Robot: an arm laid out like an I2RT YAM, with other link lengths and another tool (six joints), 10 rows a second.
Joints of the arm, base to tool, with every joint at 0 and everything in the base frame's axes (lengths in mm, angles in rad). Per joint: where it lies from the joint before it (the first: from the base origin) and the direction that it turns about. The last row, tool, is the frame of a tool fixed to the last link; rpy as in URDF.
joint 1: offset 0 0 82.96 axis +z
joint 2: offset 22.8 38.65 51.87 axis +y
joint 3: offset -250.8 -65.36 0 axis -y
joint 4: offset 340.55 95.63 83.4 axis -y
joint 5: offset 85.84 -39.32 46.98 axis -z
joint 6: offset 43.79 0 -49.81 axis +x
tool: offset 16 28 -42 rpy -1.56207 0.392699 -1.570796
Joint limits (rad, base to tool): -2.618..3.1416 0..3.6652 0..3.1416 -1.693..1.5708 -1.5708..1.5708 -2.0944..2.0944
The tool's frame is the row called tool.
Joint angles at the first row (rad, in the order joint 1, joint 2, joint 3, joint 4, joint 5, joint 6):
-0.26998, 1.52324, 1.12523, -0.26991, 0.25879, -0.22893
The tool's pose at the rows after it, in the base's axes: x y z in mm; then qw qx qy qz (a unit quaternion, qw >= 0):
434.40 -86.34 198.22 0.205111 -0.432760 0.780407 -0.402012
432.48 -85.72 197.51 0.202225 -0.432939 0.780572 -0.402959
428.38 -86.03 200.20 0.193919 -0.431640 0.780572 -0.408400
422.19 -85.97 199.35 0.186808 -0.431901 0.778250 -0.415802
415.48 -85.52 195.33 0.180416 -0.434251 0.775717 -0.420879
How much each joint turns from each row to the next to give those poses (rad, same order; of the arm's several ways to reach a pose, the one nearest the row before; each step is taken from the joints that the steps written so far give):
0.00261, -0.00163, -0.00394, 0.00108, 0.00016, 0.00129
0.00120, -0.00631, -0.00750, -0.00115, 0.00594, -0.00148
0.00021, -0.01626, -0.00731, -0.01024, 0.01900, -0.00623
0.00017, -0.02497, -0.02692, 0.00679, 0.01751, -0.01223
0.00008, -0.02400, -0.03413, 0.01219, 0.01199, -0.01354

